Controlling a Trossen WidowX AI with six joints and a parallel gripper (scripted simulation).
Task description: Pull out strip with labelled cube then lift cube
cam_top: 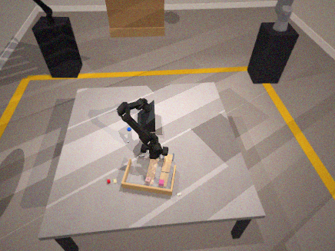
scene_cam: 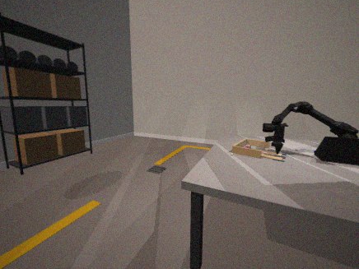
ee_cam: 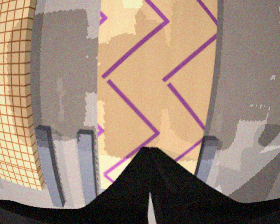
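The pink cube is 190 mm ahead of my gripper tip, 40 mm to the right of it and 10 mm above it. Round my gripper tip: red piece 300 mm to the right, 190 mm ahead; then blue piece 260 mm behind, 210 mm to the right.
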